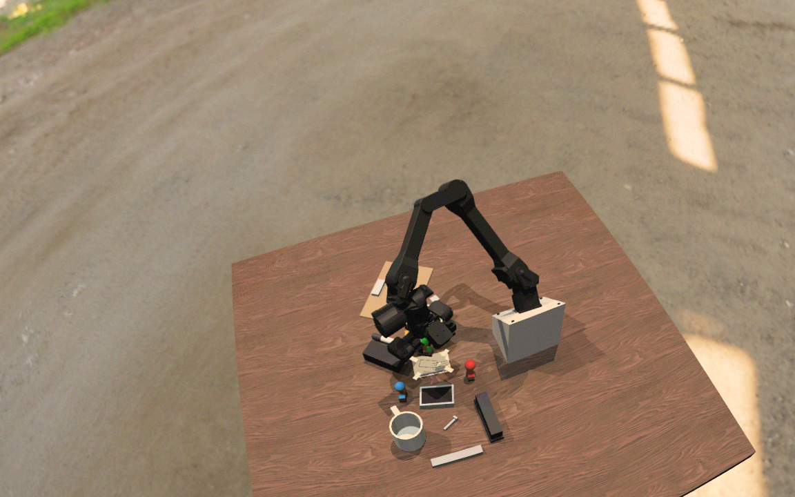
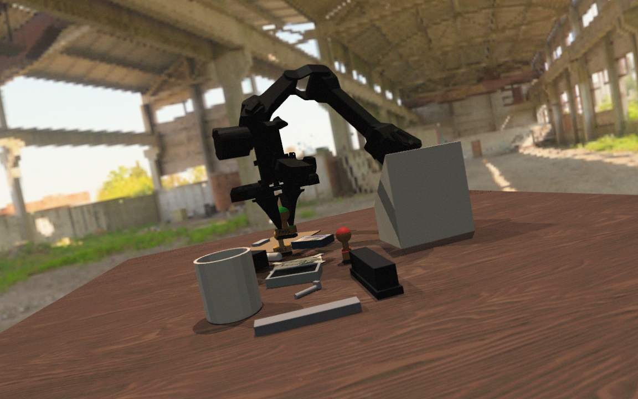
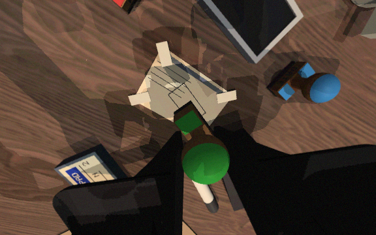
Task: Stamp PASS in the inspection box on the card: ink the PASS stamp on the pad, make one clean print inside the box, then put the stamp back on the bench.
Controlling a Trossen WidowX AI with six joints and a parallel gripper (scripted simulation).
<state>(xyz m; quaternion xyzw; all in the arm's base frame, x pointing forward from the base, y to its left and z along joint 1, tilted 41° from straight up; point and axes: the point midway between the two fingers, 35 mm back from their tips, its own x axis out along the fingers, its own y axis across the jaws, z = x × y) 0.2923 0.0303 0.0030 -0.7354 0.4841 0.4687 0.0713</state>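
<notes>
My gripper tip is now 8 cm above the taped card and 1 cm past it. Round my gripper tip: blue-knobbed stamp (9 cm to the left, 8 cm ahead, 6 cm below); green-knobbed stamp (right at my gripper tip); yellow-knobbed stamp (11 cm to the right, 6 cm below, 2 cm ahead).
</notes>
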